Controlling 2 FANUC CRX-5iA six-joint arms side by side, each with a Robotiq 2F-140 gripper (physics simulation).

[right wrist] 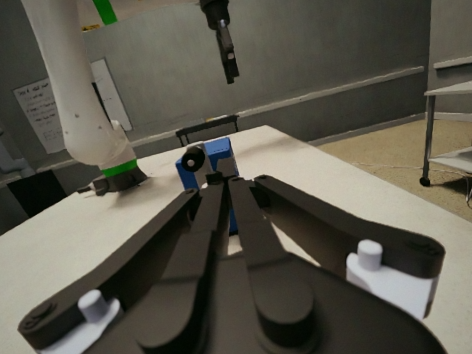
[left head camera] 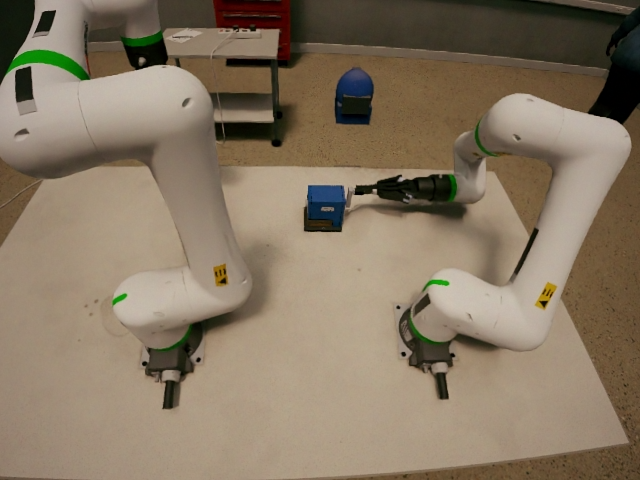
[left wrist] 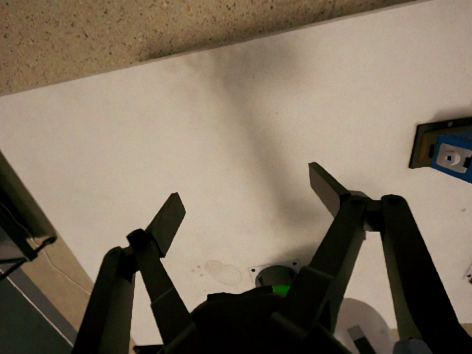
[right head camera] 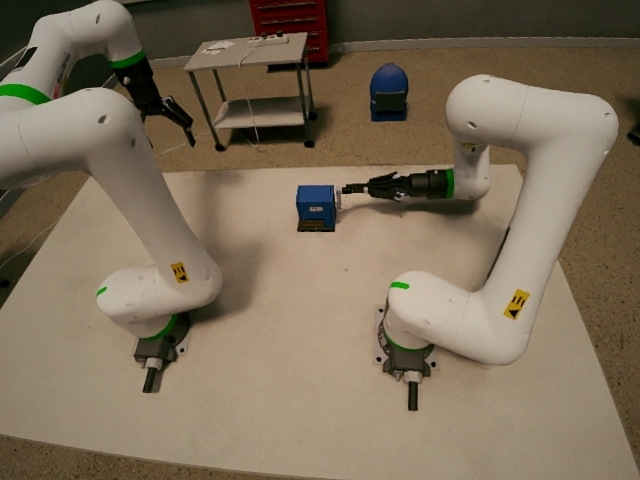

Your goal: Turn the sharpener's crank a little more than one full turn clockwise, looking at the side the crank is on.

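Seen in the pictures: left gripper, fingertip midpoint: (right wrist: 232,80) (left wrist: 243,189) (right head camera: 171,146); right gripper, fingertip midpoint: (right wrist: 227,170) (left head camera: 355,189) (right head camera: 346,188); left arm's base, link origin: (right wrist: 128,184) (left head camera: 174,336) (left wrist: 277,280) (right head camera: 165,328); right arm's base, link origin: (left head camera: 424,330) (right head camera: 406,336).
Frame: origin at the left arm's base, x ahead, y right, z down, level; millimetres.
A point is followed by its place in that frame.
The blue sharpener (left head camera: 325,196) {y 442, x 361, z -128 mm} (right head camera: 315,195) {y 450, x 365, z -128 mm} (right wrist: 218,148) {y 484, x 394, z -128 mm} stands upright on the white table; part of it shows in the left wrist view (left wrist: 454,156) {y 383, x 388, z -91 mm}. Its grey crank (left head camera: 348,198) {y 517, x 362, z -114 mm} (right head camera: 338,198) {y 520, x 359, z -114 mm} is on the side facing my right gripper. In the right wrist view the crank's black knob (right wrist: 193,159) {y 563, x 370, z -139 mm} is at the upper end of the crank arm. My right gripper (left head camera: 360,190) {y 548, x 399, z -114 mm} (right head camera: 347,190) {y 548, x 399, z -114 mm} (right wrist: 227,170) {y 548, x 399, z -114 mm} is shut and empty, its tips close beside the crank, to the lower right of the knob in the right wrist view. Contact cannot be told. My left gripper (right head camera: 171,140) {y 0, x 500, z -261 mm} (left wrist: 243,189) {y 0, x 500, z -261 mm} is open and empty, high above the table's left part.
The white table (left head camera: 289,361) {y 299, x -92, z 0 mm} (right head camera: 289,361) {y 370, x -102, z 0 mm} carries both arm bases. Behind it stand a grey cart (left head camera: 222,46) (right head camera: 248,54) with a power strip and cable, a red drawer cabinet (left head camera: 253,10) (right head camera: 292,15), and a blue rounded object (left head camera: 354,85) (right head camera: 388,82) on the floor.
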